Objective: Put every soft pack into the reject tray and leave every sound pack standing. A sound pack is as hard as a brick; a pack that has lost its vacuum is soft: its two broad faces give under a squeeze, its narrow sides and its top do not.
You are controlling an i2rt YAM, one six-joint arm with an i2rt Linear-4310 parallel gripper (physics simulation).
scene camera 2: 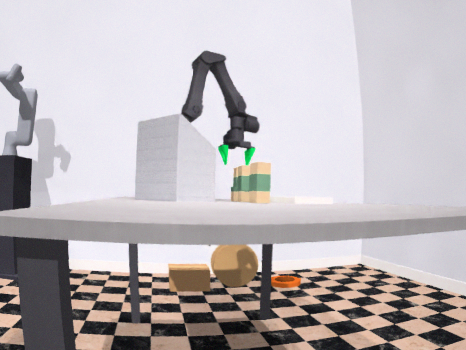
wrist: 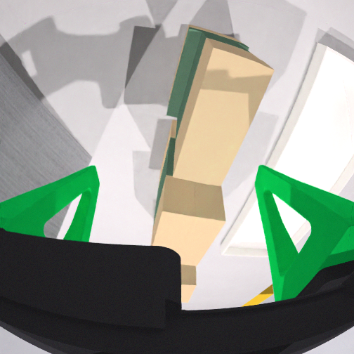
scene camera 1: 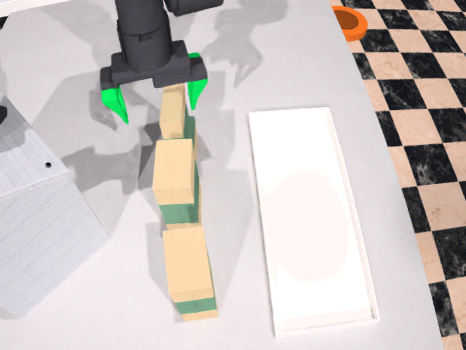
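Where they show: gripper, fingertip midpoint: [scene camera 2: 236,165] [scene camera 1: 159,114]; arm's base, origin of the base link: [scene camera 2: 176,135].
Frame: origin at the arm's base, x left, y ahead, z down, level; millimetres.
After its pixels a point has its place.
Observation:
Several tan packs with green bands stand in a row. In scene camera 1 they are the near pack [scene camera 1: 187,265] {y 308, x -87, z 107 mm}, the middle pack [scene camera 1: 173,167] {y 273, x 50, z 107 mm} and the far pack [scene camera 1: 173,111] {y 257, x 149, z 106 mm}. In scene camera 2 they overlap, the near pack [scene camera 2: 260,182] {y 302, x -120, z 176 mm} in front. In the wrist view the far pack [wrist: 220,120] looks largest, above the middle pack [wrist: 192,227] and the near pack [wrist: 189,292]. My gripper [scene camera 1: 160,115] {y 239, x 137, z 99 mm} [scene camera 2: 236,163] {y 239, x 137, z 99 mm} [wrist: 176,174] is open and empty, slightly above the packs at the row's far end. The white reject tray [scene camera 1: 300,145] {y 456, x 198, z 243 mm} [scene camera 2: 313,200] {y 490, x -131, z 236 mm} [wrist: 312,130] is right of the row and empty.
A large grey block [scene camera 1: 45,240] {y 100, x -61, z 131 mm} [scene camera 2: 157,160] {y -56, x -90, z 106 mm} stands left of the packs, with its side [wrist: 30,140] at the wrist view's left. An orange ring [scene camera 1: 357,34] [scene camera 2: 285,285] lies on the floor. A second arm [scene camera 2: 25,115] stands far left.

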